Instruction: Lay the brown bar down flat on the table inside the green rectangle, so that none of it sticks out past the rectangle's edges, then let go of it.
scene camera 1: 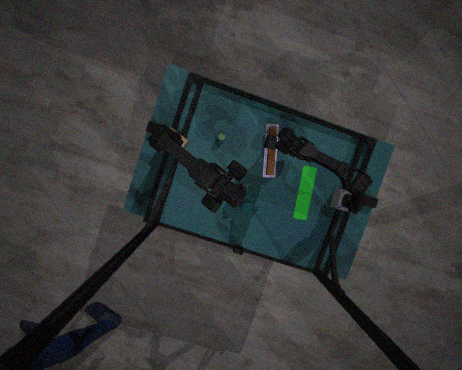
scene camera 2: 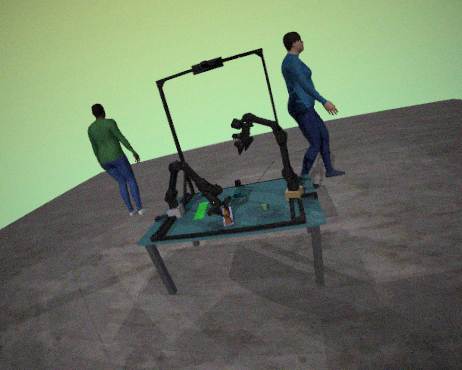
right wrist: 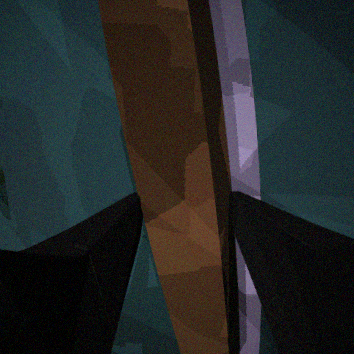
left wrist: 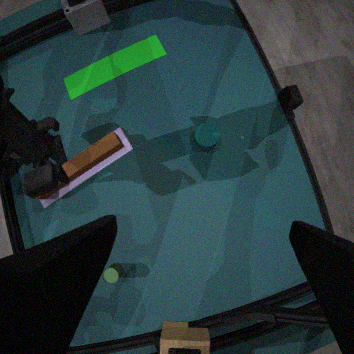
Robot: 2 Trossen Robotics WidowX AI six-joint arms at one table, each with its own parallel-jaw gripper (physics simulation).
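Seen in the pictures: left gripper, fingertip midpoint: (scene camera 2: 242,152) (left wrist: 203,226); right gripper, fingertip midpoint: (scene camera 2: 227,215) (right wrist: 185,200) (left wrist: 66,173); left arm's base, origin of the base link: (scene camera 2: 293,188); right arm's base, origin of the base link: (scene camera 1: 349,201) (scene camera 2: 174,206).
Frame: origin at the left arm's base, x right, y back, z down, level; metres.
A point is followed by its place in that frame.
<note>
The brown bar (scene camera 1: 271,161) @[z 0.033, x -0.222, y -0.429 m] (scene camera 2: 226,214) @[z 0.033, x -0.303, y -0.375 m] (left wrist: 93,154) @[z 0.032, x -0.217, y -0.424 m] (right wrist: 168,140) @[z 0.032, x -0.316, y -0.368 m] lies flat on a lilac patch (scene camera 1: 270,175) @[z 0.065, x -0.168, y -0.474 m] (left wrist: 81,179) @[z 0.065, x -0.258, y -0.370 m] (right wrist: 242,123) @[z 0.065, x -0.329, y -0.386 m] near the middle of the teal table (scene camera 1: 193,213) @[z 0.066, x 0.222, y -0.285 m]. My right gripper (scene camera 1: 271,141) @[z 0.048, x -0.288, y -0.381 m] (scene camera 2: 222,207) @[z 0.048, x -0.288, y -0.381 m] (right wrist: 185,200) @[z 0.048, x -0.288, y -0.381 m] is down at the bar's far end, and its two fingers touch the bar's long sides. The green rectangle (scene camera 1: 305,192) @[z 0.065, x -0.212, y -0.672 m] (scene camera 2: 201,211) @[z 0.065, x -0.226, y -0.657 m] (left wrist: 114,64) @[z 0.065, x -0.204, y -0.673 m] lies bare on the table to the right of the bar in scene camera 1. My left gripper (scene camera 1: 225,186) @[z -0.288, x 0.000, y -0.323 m] (scene camera 2: 240,144) @[z -0.288, x 0.000, y -0.323 m] (left wrist: 203,226) @[z -0.288, x 0.000, y -0.323 m] hangs high above the table, open and empty.
A small light-green cylinder (scene camera 1: 221,136) @[z 0.032, x -0.165, y -0.161 m] (scene camera 2: 264,206) @[z 0.039, x -0.175, y -0.156 m] (left wrist: 111,274) @[z 0.033, x -0.161, y -0.165 m] and a teal cylinder (scene camera 2: 238,192) @[z 0.035, x 0.033, y -0.463 m] (left wrist: 207,134) @[z 0.035, x 0.035, y -0.476 m] stand on the table. A black frame (scene camera 2: 171,121) @[z -0.617, x 0.076, y -0.965 m] rises over the table. Two people (scene camera 2: 303,92) (scene camera 2: 108,147) walk behind it.
</note>
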